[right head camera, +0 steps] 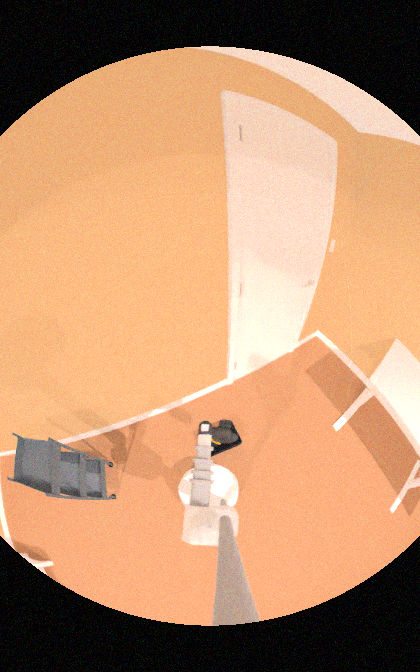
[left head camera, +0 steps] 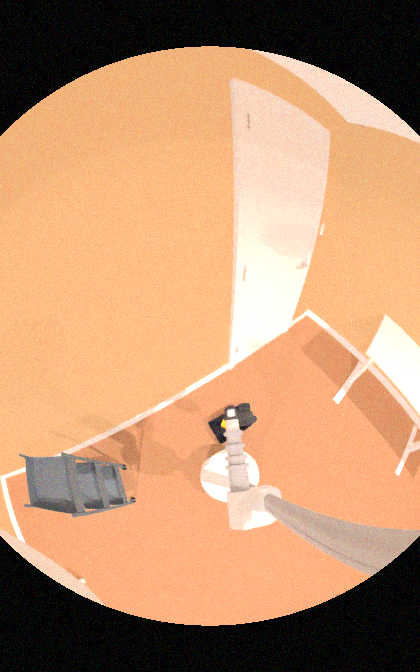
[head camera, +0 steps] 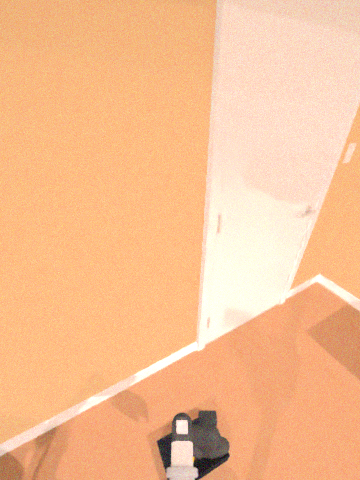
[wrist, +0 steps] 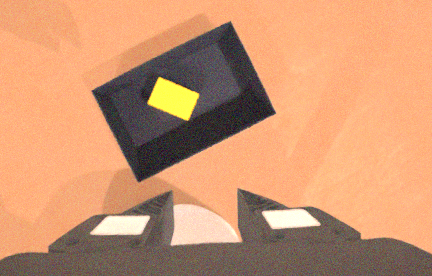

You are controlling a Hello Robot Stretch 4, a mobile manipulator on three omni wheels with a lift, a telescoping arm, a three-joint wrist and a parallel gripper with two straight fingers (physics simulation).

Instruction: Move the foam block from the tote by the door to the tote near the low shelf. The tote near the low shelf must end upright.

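Places are measured from the robot's base along level axes (x back, y right, z up), in millimetres.
Pixels of known places: gripper, fingertip midpoint: [wrist: 205, 208].
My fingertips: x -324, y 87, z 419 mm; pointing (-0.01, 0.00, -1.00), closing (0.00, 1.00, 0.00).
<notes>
For each thing: its top centre in the pictures, then the offset to it from my fingertips. "*": a spot on its surface instead. Level surfaces: height alone.
- yellow foam block, top centre: [wrist: 173, 98] dx -105, dy -61, dz -398 mm
- grey cart, surface spot: [right head camera: 54, 470] * dx +433, dy -899, dz +256 mm
- white table, surface height: dz +274 mm
The black tote by the door [head camera: 164, 450] [left head camera: 218, 433] [right head camera: 234, 441] [wrist: 200, 131] stands upright on the floor. In the wrist view the yellow foam block [wrist: 173, 98] lies inside it, left of its middle; in the head views the arm and gripper partly hide both. My gripper [wrist: 205, 208] is open and empty, pointing down. In the wrist view its fingertips are below the tote's near edge, apart from the tote and block. In the head camera view the dark gripper body [head camera: 209, 439] overlaps the tote. The tote near the low shelf does not show.
A white door [head camera: 270, 150] [left head camera: 280, 200] [right head camera: 280, 200] is in the wall behind the tote. A grey cart [left head camera: 71, 482] [right head camera: 54, 470] stands at the left by the wall. A white table [left head camera: 395, 350] [right head camera: 400, 375] stands at the right. My round white base [wrist: 200, 225] is close to the tote.
</notes>
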